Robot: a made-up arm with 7 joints.
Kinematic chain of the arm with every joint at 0, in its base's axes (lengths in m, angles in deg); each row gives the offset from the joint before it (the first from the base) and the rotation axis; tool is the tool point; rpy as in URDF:
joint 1: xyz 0 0 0.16 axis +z
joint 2: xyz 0 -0.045 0.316 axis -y
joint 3: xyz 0 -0.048 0.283 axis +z
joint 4: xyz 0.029 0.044 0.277 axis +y
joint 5: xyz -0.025 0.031 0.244 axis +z
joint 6: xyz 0 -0.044 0.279 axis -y
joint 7: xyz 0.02 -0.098 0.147 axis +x
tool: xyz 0 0 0 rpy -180 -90 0
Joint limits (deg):
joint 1: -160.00..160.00
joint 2: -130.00..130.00
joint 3: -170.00..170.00
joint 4: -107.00..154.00
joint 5: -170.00..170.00
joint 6: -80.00..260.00
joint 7: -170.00..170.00
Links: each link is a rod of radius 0.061 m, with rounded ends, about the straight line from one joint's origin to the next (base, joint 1, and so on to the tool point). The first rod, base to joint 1, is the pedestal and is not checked.
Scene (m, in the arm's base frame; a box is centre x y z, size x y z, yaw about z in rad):
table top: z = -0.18
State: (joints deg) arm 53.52 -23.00 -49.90 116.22 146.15 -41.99 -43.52
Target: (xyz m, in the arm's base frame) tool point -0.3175 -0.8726 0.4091
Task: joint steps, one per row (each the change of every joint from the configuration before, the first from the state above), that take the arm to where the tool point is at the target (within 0.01 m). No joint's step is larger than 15 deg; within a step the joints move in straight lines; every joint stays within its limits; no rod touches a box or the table.
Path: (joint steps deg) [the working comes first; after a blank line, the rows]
Joints at the target: 80.82 130.00 -0.18 80.14 152.98 -80.00 -43.52
Straight joint move there: clear.

1: 2.48 13.91 4.52 -3.28 0.62 -3.46 0.00
2: 2.48 13.91 4.52 -3.28 0.62 -3.45 0.00
3: 2.48 13.91 4.52 -3.28 0.62 -3.46 0.00
4: 2.49 13.91 4.52 -3.28 0.62 -3.45 0.00
5: 2.48 13.91 4.52 -3.28 0.62 -3.46 0.00
6: 2.48 13.90 4.52 -3.28 0.62 -3.45 0.00
7: 2.48 13.91 4.52 -3.28 0.62 -3.46 0.00
8: 2.48 13.91 4.52 -3.28 0.63 -3.45 0.00
9: 2.48 13.91 4.52 -3.28 0.62 -3.46 0.00
10: 2.48 13.91 4.52 -3.28 0.62 -3.45 0.00
11: 2.49 13.91 4.52 -3.28 0.62 -3.46 0.00

